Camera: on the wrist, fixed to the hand. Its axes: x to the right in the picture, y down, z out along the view.
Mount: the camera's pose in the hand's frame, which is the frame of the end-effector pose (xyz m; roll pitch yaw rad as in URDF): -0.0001 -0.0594 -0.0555 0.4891 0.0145 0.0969
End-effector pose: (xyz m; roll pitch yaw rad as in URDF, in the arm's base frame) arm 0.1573 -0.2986 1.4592 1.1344 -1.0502 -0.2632
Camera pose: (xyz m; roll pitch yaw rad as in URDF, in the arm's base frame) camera 0.2285 -0.2917 1.4207 1.5104 -1.1289 -0.1365
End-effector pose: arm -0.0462 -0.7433 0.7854 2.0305 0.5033 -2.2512
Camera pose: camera 0.0217 -0.7804 0.7604 2.5045 0.4098 -2.2838
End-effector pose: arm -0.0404 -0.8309 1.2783 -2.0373 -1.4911 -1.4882
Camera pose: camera -0.0696 -0.7553 1.2844 -1.2097 -1.4014 -1.8297
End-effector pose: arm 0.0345 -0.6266 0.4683 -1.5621 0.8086 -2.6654
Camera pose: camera -0.0290 -0.5963 0.5091 -1.0904 0.9055 -2.6875
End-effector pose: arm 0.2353 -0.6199 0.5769 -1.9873 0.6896 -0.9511
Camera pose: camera 0.2419 -0.6751 0.6362 -1.5477 0.7711 -1.0242
